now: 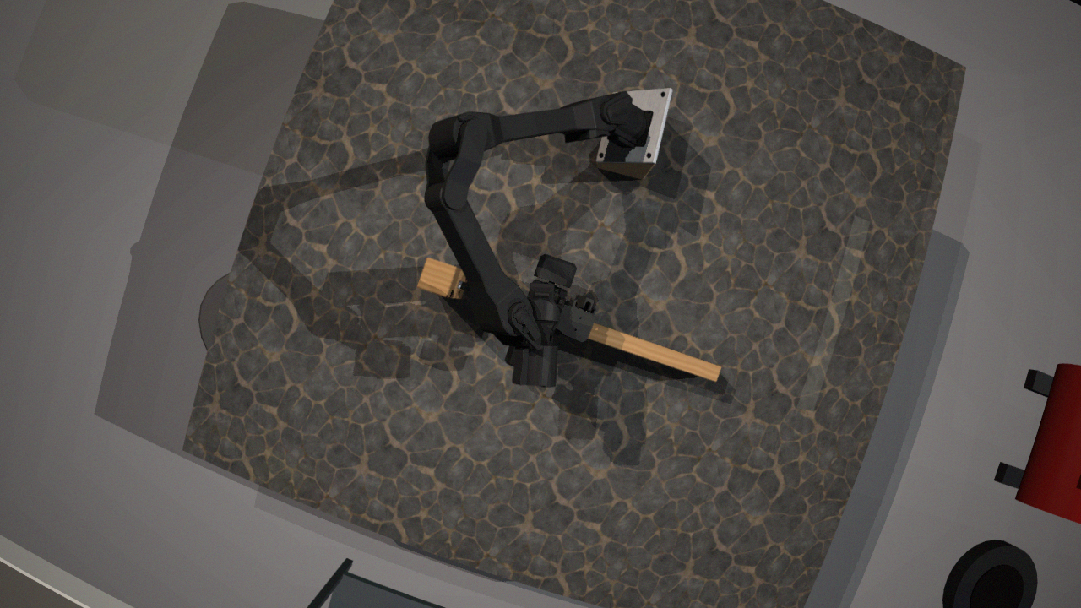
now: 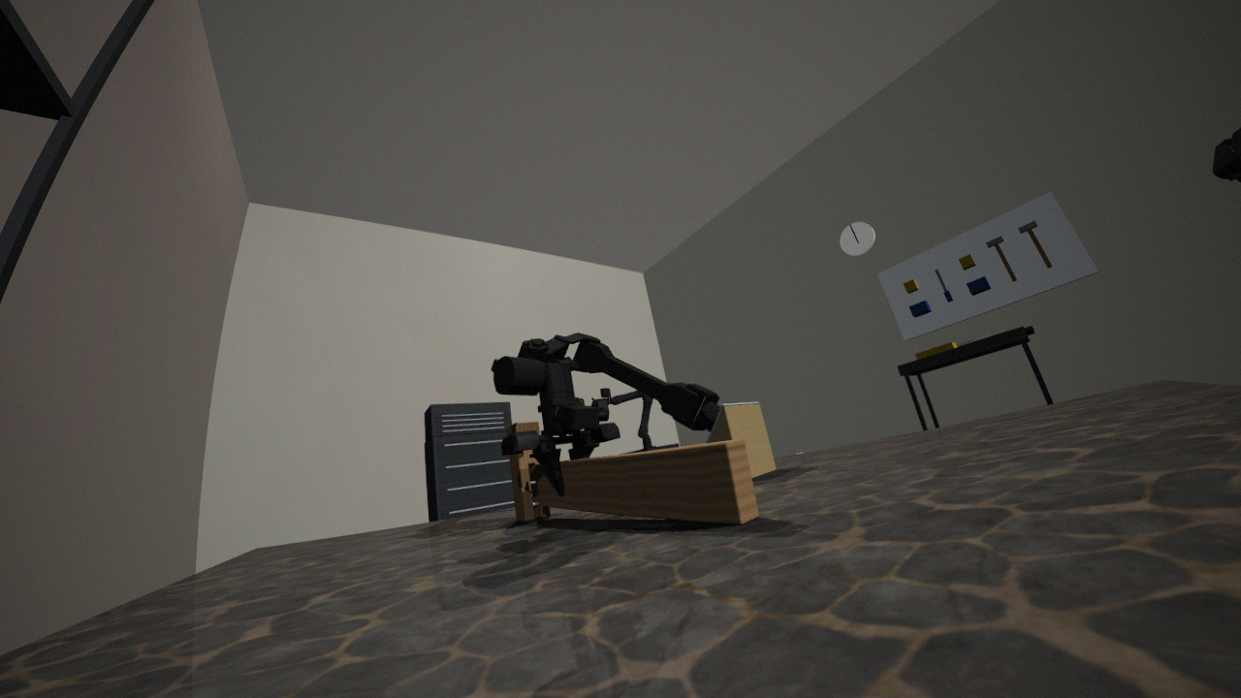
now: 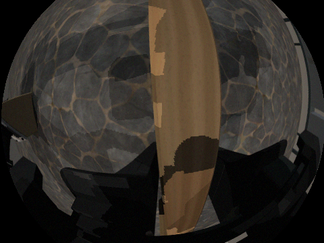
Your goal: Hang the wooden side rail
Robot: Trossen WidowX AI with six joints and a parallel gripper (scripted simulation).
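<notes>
My gripper tip is 170 mm to the left of the headboard post, 40 mm below it and 10 mm past it.
</notes>
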